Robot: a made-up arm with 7 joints.
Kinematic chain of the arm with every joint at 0, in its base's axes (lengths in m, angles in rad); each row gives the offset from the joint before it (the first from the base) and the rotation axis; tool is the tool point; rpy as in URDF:
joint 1: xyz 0 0 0 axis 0.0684 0.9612 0.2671
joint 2: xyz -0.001 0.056 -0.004 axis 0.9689 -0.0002 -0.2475
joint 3: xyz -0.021 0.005 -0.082 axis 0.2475 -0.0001 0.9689
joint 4: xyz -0.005 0 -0.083 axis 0.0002 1 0
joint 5: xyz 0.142 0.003 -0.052 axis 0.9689 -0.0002 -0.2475
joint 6: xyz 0.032 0 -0.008 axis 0.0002 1 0
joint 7: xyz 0.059 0 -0.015 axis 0.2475 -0.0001 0.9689
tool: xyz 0 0 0 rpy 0 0.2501 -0.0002
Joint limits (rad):
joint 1: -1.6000..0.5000
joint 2: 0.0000..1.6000
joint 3: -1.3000..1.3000
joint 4: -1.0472..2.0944
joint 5: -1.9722..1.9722
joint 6: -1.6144..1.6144
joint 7: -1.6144..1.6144
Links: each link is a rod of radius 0.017 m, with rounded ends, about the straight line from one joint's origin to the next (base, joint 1, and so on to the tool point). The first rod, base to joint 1, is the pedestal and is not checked.
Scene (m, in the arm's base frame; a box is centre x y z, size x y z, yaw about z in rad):
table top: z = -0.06
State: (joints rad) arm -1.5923 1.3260 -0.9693 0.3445 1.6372 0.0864 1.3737
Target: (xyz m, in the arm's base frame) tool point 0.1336 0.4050 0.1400
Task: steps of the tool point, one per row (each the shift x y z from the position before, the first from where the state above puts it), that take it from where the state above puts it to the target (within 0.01 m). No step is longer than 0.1 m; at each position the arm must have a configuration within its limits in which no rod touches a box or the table.
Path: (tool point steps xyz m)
1: -0.0183 0.0871 0.0252
2: -0.0468 0.0800 0.0141
3: -0.0691 0.0626 0.0011
4: -0.0819 0.0380 -0.0121

